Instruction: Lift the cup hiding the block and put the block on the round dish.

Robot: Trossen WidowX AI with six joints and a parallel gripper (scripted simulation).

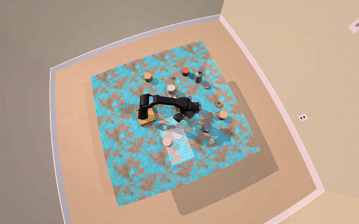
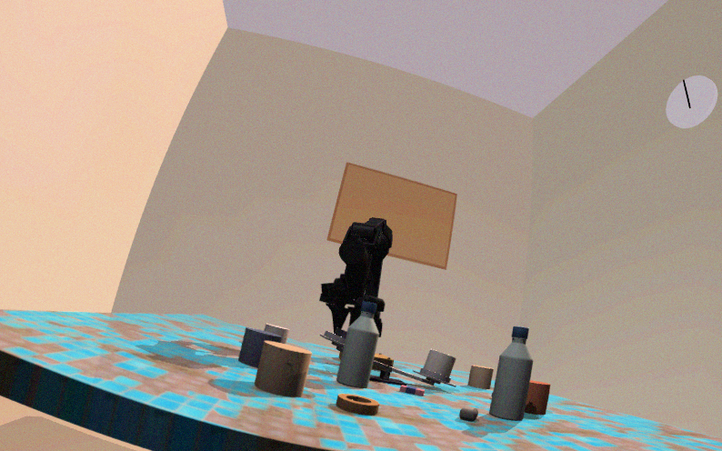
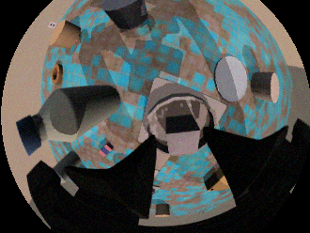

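Right now my gripper tip is 9 cm past the round grey dish, 13 cm to the left of it and 8 cm above it. Round my gripper tip: small grey block right at my gripper tip; dark blue cylinder 15 cm ahead, 15 cm to the right, 5 cm below; small balance 2 cm behind, 12 cm to the left, 5 cm below.
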